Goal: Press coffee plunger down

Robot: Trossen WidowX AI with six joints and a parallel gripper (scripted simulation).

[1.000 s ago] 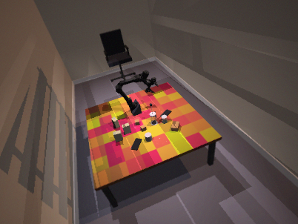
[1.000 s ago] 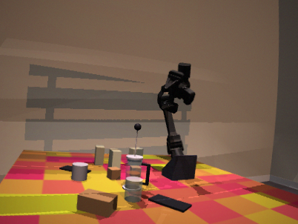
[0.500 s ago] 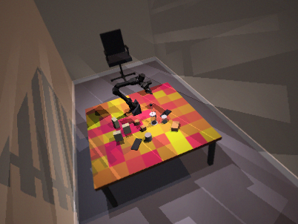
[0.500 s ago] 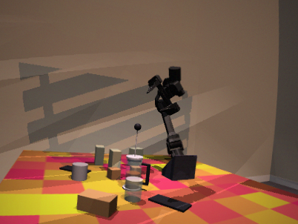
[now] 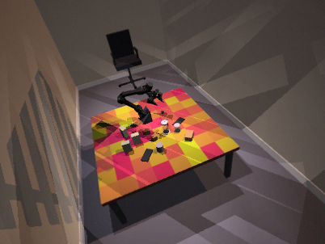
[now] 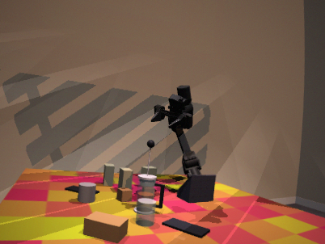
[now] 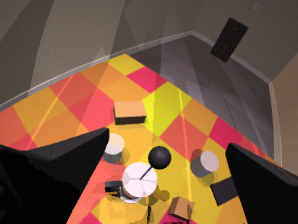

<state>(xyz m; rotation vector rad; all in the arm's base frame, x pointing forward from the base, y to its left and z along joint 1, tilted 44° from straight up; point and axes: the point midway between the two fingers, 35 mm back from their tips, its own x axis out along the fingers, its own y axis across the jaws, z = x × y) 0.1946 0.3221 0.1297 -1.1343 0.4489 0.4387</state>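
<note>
Now: the coffee press 22 cm below my gripper tip, 1 cm to the left of it and 1 cm ahead of it. The rest, counted from my gripper tip: glass cup: 31 cm below, 12 cm to the left, 5 cm ahead; grey cylinder: 32 cm below, 25 cm ahead, 11 cm to the right.
</note>
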